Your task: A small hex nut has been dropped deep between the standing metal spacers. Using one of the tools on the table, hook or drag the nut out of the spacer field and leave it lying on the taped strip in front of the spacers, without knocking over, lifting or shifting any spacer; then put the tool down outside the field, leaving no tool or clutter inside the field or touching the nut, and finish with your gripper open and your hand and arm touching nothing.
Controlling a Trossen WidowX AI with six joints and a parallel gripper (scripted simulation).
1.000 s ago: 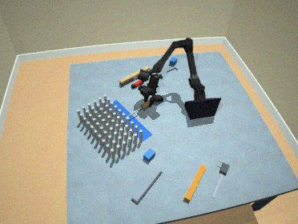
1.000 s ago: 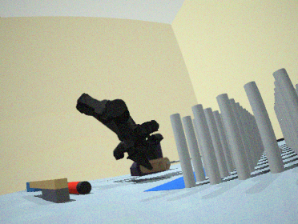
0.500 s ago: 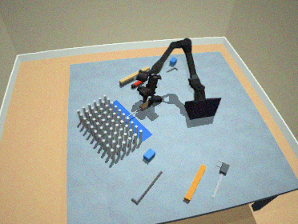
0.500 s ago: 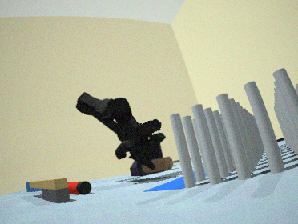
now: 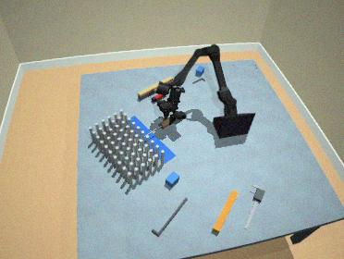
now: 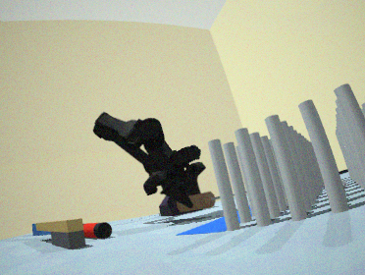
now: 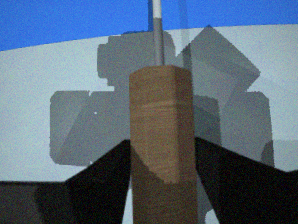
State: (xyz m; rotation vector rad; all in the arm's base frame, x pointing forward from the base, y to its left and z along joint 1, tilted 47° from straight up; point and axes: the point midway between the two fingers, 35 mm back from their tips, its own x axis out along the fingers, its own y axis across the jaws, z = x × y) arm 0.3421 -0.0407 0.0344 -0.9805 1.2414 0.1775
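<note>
The blue taped strip lies 11 cm ahead of my gripper tip, 8 cm to the left of it and 3 cm below it. From my gripper tip the other things lie so: wooden-handled tool: 8 cm ahead, 6 cm to the left; orange bar: 54 cm to the left, 23 cm behind, 2 cm below; key: 40 cm to the right, 26 cm behind, 3 cm below.
</note>
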